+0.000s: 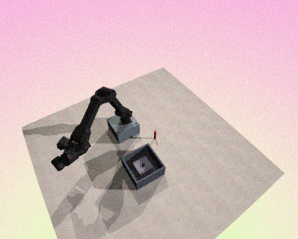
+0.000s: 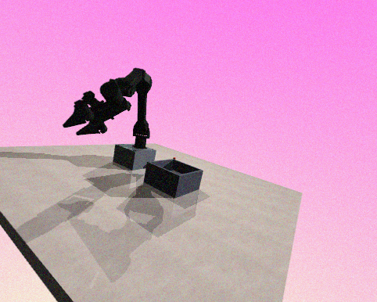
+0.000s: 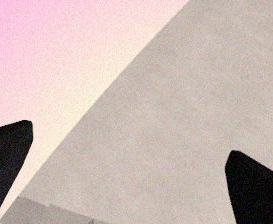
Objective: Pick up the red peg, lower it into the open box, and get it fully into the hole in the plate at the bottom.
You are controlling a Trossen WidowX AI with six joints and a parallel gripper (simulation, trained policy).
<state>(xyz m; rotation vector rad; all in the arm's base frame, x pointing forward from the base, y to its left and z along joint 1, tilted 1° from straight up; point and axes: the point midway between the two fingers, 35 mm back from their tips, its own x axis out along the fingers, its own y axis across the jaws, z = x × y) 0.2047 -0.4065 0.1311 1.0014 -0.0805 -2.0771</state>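
Right now my gripper tip is 58 cm to the right of the red peg, 17 cm above it and 4 cm past it. Round my gripper tip: grey plate: 41 cm to the left, 16 cm below, 13 cm ahead; grey box: 41 cm to the left, 18 cm below, 13 cm ahead.
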